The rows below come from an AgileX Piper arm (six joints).
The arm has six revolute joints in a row. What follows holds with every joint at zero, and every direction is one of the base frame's.
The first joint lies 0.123 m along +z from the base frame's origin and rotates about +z.
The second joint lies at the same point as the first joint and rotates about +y.
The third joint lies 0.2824 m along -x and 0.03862 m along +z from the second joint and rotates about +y.
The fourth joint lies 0.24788 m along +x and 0.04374 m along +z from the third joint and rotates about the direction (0.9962, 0, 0.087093).
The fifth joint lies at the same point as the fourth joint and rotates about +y.
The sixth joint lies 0.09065 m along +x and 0.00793 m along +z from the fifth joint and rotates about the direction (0.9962, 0, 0.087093).
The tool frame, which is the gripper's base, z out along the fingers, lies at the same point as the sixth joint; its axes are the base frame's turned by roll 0, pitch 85.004 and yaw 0 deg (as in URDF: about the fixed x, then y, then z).
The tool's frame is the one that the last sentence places.
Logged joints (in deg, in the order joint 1, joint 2, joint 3, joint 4, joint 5, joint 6), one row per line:
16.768, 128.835, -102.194, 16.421, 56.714, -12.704
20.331, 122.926, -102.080, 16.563, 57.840, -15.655
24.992, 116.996, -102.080, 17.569, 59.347, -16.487
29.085, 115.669, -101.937, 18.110, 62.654, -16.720
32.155, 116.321, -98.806, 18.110, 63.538, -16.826
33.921, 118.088, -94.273, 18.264, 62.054, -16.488
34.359, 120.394, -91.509, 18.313, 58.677, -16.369
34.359, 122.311, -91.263, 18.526, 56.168, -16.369
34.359, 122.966, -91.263, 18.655, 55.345, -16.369
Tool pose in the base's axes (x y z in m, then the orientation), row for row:
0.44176, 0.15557, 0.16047, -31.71, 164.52, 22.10
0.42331, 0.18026, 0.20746, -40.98, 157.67, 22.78
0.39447, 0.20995, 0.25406, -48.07, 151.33, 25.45
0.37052, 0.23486, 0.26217, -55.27, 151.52, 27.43
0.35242, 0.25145, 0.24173, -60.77, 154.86, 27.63
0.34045, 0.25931, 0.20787, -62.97, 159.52, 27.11
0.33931, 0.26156, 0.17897, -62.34, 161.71, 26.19
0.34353, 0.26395, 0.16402, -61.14, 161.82, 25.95
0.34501, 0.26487, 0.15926, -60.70, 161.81, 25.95
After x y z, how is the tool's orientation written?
As a rotation vector, in degrees.
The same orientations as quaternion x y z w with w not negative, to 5 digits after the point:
-0.18677, 0.96901, 0.13017, 0.09585
-0.24685, 0.94976, 0.13722, 0.13491
-0.29475, 0.92789, 0.15605, 0.16670
-0.33438, 0.91669, 0.16595, 0.14261
-0.35859, 0.91380, 0.16304, 0.09901
-0.36211, 0.91732, 0.15590, 0.05557
-0.35536, 0.92181, 0.14929, 0.04120
-0.34919, 0.92420, 0.14821, 0.04431
-0.34697, 0.92494, 0.14834, 0.04573

